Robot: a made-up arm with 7 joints. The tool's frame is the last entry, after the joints.
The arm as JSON. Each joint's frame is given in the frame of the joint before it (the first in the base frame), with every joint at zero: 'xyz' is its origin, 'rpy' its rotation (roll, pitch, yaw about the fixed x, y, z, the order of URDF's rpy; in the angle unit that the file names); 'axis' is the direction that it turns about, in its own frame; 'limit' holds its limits. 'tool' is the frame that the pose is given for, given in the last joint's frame.
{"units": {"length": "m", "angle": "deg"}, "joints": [
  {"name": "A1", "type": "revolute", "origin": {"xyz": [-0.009, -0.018, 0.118], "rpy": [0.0, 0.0, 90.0]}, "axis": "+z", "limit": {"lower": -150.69, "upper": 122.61}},
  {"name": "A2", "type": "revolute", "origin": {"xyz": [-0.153, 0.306, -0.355], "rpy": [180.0, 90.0, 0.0]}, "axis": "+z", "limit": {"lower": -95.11, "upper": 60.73}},
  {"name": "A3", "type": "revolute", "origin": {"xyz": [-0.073, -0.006, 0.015], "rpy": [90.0, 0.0, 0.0]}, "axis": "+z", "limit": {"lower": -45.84, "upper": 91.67}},
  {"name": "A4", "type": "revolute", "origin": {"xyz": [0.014, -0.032, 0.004], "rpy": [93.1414, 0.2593, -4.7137]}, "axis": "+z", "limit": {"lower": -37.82, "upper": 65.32}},
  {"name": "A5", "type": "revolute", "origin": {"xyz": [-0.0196, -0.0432, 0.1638], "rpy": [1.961, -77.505, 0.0]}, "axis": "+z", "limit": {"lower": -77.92, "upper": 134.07}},
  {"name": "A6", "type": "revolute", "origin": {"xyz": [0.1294, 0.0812, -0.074], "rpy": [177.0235, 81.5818, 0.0]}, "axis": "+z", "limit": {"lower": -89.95, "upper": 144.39}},
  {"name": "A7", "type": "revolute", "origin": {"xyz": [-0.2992, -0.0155, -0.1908], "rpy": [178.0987, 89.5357, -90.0]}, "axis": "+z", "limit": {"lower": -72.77, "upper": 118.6}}
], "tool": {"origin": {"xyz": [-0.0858, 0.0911, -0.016], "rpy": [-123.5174, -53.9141, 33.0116]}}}
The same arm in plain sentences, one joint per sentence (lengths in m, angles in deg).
The arm has seven revolute joints in a row. What follows holds with every joint at zero, and every direction is one of the base frame's. The first joint is mounted 0.009 m along -x and 0.018 m along -y and 0.118 m along +z from the base frame's origin and turns about +z, from -150.69 to 122.61 deg. The second joint is mounted 0.306 m along -x and 0.153 m along -y and 0.355 m along -z from the first joint and turns about -y, from -95.11 to 60.73 deg. The third joint is mounted 0.006 m along -x and 0.015 m along -y and 0.073 m along +z from the second joint and turns about -x, from -45.84 to 91.67 deg. The fourth joint is mounted 0.004 m along -x and 0.032 m along +y and 0.014 m along -z from the third joint and turns about the direction (0.0548, 0.9951, 0.0823), from -37.82 to 65.32 deg. The fifth joint is mounted 0.052 m along +x and 0.159 m along +y and 0.033 m along +z from the fourth joint and turns about the direction (0.041601, 0.133104, 0.990229), from -77.92 to 134.07 deg. The sixth joint is mounted 0.077 m along -x and 0.123 m along +y and 0.088 m along -z from the fifth joint and turns about the direction (-0.0081, -0.999884, -0.0129), from -89.95 to 144.39 deg. The seventh joint is mounted 0.004 m along -x and 0.187 m along +y and 0.302 m along +z from the sixth joint and turns about +x, from -72.77 to 118.6 deg. The tool frame, which is the frame that the pose is given for, is mounted 0.016 m along -x and 0.087 m along -y and 0.09 m along +z from the seventh joint; its axes are the base frame's turned by roll -5.13, pitch -19.11 and yaw 31.21 deg (as in URDF: about the fixed x, then y, then z).
